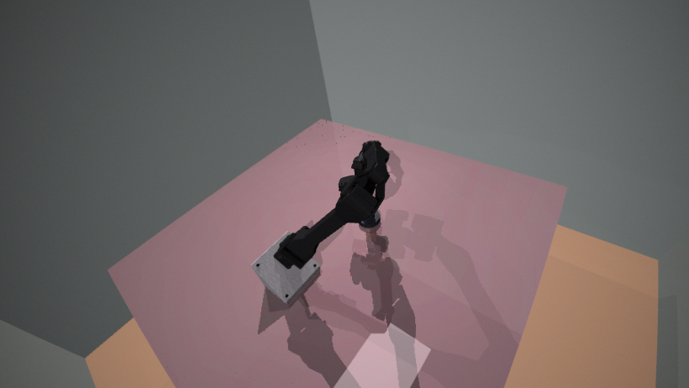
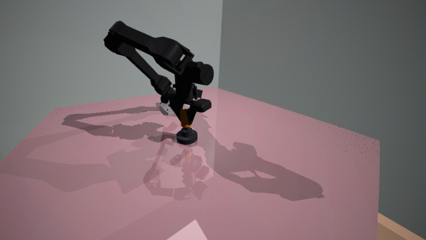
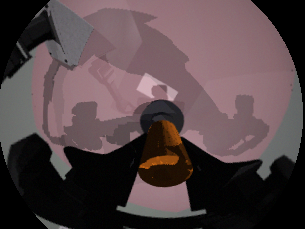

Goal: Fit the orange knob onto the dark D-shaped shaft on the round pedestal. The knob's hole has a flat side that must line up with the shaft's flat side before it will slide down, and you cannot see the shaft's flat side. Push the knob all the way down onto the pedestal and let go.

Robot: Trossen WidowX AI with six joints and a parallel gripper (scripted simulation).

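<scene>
Now: the orange knob 2 cm above my gripper tip. Round my gripper tip: dark round pedestal: 4 cm below.
</scene>
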